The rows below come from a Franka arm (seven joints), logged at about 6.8 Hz.
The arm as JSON. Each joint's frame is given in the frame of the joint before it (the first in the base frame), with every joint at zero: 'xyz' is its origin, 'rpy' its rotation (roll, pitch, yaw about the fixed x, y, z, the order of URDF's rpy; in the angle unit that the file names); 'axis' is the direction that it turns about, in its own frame. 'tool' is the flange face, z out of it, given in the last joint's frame.
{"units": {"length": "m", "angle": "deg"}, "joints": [
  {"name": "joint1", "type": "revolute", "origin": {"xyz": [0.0, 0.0, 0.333], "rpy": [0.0, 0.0, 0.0]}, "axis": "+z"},
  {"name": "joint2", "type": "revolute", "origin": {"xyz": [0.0, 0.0, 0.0], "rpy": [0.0, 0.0, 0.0]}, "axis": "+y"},
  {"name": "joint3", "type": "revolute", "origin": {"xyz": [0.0, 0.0, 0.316], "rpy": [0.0, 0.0, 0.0]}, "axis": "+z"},
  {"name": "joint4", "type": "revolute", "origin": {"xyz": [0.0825, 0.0, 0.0], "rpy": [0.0, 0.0, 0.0]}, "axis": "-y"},
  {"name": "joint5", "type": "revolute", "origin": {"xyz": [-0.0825, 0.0, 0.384], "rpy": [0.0, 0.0, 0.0]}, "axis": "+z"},
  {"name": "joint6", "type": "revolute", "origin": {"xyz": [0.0, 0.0, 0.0], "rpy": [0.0, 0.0, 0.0]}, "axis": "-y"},
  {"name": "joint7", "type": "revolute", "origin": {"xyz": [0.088, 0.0, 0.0], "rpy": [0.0, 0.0, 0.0]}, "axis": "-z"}
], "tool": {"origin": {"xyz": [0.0, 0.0, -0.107], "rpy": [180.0, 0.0, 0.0]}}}
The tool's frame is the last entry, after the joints.
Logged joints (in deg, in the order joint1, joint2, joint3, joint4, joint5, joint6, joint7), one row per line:
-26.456 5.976 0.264 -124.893 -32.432 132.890 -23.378
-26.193 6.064 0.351 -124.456 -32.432 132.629 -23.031
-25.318 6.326 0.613 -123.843 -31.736 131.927 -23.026
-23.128 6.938 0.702 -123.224 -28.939 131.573 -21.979
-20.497 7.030 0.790 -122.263 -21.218 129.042 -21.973
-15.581 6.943 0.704 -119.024 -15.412 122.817 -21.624
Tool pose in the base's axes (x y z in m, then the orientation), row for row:
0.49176 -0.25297 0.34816 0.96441 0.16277 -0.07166 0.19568
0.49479 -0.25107 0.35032 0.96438 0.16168 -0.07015 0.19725
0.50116 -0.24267 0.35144 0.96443 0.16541 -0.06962 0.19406
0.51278 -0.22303 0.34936 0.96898 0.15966 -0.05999 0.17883
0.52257 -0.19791 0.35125 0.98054 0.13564 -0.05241 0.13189
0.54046 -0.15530 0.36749 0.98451 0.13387 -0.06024 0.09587
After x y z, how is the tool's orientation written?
As a quaternion, x y z w.
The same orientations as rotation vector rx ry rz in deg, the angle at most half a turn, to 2 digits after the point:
154.82 26.13 -11.50
154.69 25.93 -11.25
154.96 26.58 -11.19
156.98 25.87 -9.72
163.06 22.56 -8.72
167.15 22.73 -10.23

